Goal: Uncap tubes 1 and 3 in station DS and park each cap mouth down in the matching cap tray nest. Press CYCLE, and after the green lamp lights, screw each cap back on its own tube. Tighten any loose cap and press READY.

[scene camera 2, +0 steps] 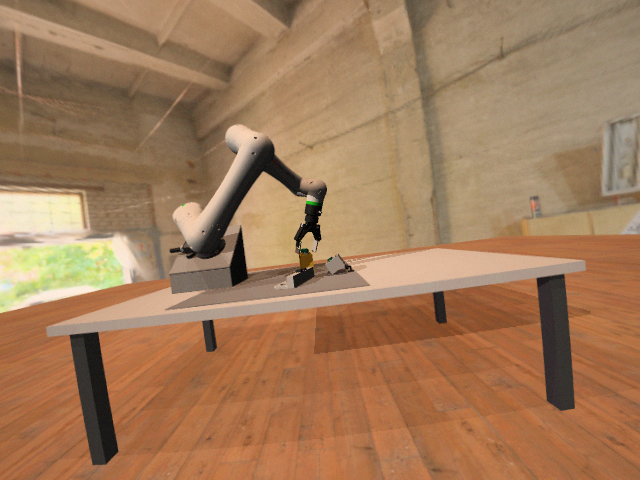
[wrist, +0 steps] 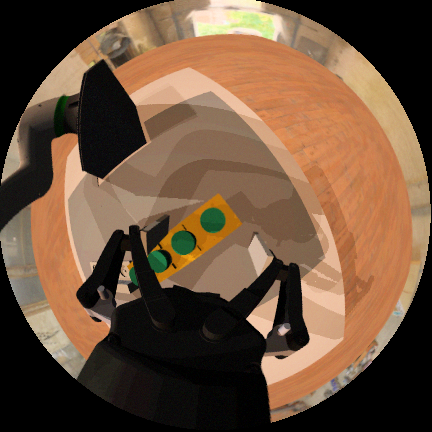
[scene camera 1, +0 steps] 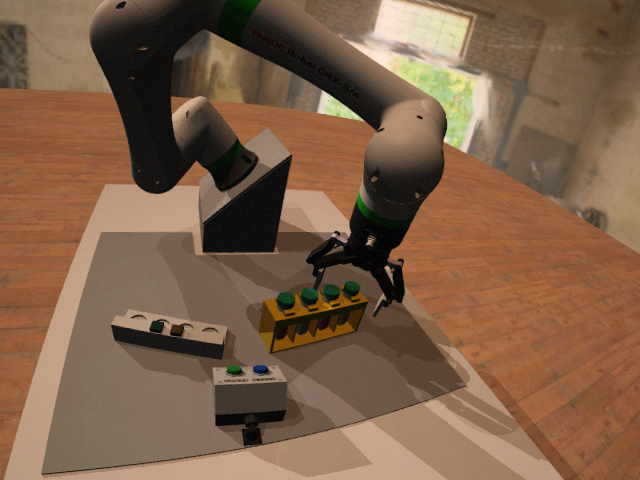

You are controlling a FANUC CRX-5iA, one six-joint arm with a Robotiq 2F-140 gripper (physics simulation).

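Places are measured from the arm's base along level axes (x back, y right, z up), in millimetres.
Pixels of known places: gripper, between the fingertips: [wrist: 209,232] [scene camera 1: 346,298]; arm's base, origin of its link: [wrist: 84,111] [scene camera 1: 237,172].
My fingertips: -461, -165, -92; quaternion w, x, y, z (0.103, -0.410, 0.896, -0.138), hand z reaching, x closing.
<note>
For each thing: its top centre in the pictures, then the offset to it from my fingertips, as dx, dy, dz. Level surfaces: height alone.
- yellow rack, centre of its top: [wrist: 172,250] [scene camera 1: 319,298] [scene camera 2: 304,252] +2, +63, +5
- leftmost, centre of its top: [wrist: 136,276] [scene camera 1: 286,297] -8, +140, +23
- rightmost, centre of its top: [wrist: 212,219] [scene camera 1: 352,285] +13, -14, +23
- white cap tray, centre of its top: [scene camera 1: 170,317] [wrist: 99,277] [scene camera 2: 294,269] +28, +358, -45
- dark green lamp, centre of its top: [scene camera 1: 156,325] +8, +386, -45
- brown lamp, centre of its top: [scene camera 1: 176,328] -5, +348, -45
- grey button box, centre of its top: [scene camera 1: 250,374] [scene camera 2: 334,254] -147, +239, -14
- green button, centre of its top: [scene camera 1: 234,367] -123, +259, -23
- blue button, centre of its top: [scene camera 1: 261,366] -127, +215, -23
- grey mat, height of its surface: dz -98
A yellow rack [scene camera 1: 268,324] [scene camera 2: 306,260] [wrist: 231,215] holds several tubes with green caps, among them the leftmost [scene camera 1: 285,300] and rightmost [scene camera 1: 352,289] [wrist: 212,220] in scene camera 1. My gripper [scene camera 1: 348,295] [scene camera 2: 307,248] [wrist: 209,232] is wide open and empty, over the rack's right end in scene camera 1, with fingertips on opposite sides of that end. In the wrist view, one finger partly hides the far caps. The white cap tray [scene camera 1: 170,343] [scene camera 2: 300,277] shows empty nests. A dark green lamp [scene camera 1: 157,326] and a brown lamp [scene camera 1: 177,330] look unlit. Tube numbers are unreadable.
A grey button box [scene camera 1: 249,400] [scene camera 2: 336,264] with a green button [scene camera 1: 234,369] and a blue button [scene camera 1: 260,369] stands in front of the rack and tray. A grey mat [scene camera 1: 118,413] lies under them. The robot's wedge base [scene camera 1: 245,217] stands behind.
</note>
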